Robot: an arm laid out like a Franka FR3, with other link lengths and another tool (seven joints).
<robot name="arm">
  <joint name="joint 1" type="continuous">
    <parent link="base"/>
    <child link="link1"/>
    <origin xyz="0 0 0.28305"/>
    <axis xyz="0 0 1"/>
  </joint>
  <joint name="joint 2" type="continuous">
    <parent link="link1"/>
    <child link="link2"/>
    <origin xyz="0 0 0" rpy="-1.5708 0 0"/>
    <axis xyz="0 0 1"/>
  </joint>
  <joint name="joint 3" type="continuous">
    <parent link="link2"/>
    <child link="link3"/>
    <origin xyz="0 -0.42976 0" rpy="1.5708 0 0"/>
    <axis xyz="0 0 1"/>
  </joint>
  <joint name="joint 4" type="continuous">
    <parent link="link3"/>
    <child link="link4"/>
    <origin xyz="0.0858 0 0" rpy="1.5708 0 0"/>
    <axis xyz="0 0 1"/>
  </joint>
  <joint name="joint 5" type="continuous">
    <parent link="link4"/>
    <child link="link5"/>
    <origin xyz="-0.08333 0.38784 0" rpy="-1.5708 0 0"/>
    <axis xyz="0 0 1"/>
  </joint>
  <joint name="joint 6" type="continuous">
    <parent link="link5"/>
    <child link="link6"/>
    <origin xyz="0 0 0" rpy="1.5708 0 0"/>
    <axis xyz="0 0 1"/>
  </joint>
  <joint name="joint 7" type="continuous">
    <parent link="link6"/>
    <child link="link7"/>
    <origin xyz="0.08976 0 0" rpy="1.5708 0 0"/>
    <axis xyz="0 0 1"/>
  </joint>
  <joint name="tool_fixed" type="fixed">
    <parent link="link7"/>
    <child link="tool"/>
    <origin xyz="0.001 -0.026 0.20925" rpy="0.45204 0 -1.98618"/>
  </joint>
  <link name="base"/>
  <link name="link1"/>
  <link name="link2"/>
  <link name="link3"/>
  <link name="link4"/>
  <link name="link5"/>
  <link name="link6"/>
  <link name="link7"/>
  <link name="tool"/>
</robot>
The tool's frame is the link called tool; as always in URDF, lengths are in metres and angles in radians. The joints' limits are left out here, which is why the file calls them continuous.
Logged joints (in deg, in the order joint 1, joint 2, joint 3, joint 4, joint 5, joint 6, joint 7), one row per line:
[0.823, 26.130, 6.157, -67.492, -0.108, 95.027, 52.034]
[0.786, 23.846, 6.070, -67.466, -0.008, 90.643, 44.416]
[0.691, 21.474, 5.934, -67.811, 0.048, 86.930, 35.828]
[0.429, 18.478, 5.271, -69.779, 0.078, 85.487, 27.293]
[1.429, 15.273, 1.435, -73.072, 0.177, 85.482, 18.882]
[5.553, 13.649, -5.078, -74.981, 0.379, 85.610, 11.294]
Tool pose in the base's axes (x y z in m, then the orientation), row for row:
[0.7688, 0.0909, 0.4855, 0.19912, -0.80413, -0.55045, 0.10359]
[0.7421, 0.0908, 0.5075, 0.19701, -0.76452, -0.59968, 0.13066]
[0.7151, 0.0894, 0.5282, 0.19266, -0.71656, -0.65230, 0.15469]
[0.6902, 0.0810, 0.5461, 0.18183, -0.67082, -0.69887, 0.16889]
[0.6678, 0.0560, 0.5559, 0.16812, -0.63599, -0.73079, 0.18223]
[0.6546, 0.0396, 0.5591, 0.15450, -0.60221, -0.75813, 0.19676]
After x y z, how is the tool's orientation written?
As a quaternion, w x y z.
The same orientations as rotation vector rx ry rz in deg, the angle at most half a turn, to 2 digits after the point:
[-128.85, -88.20, 16.60]
[-122.64, -96.20, 20.96]
[-115.22, -104.89, 24.87]
[-108.50, -113.04, 27.32]
[-103.64, -119.09, 29.70]
[-98.88, -124.48, 32.31]

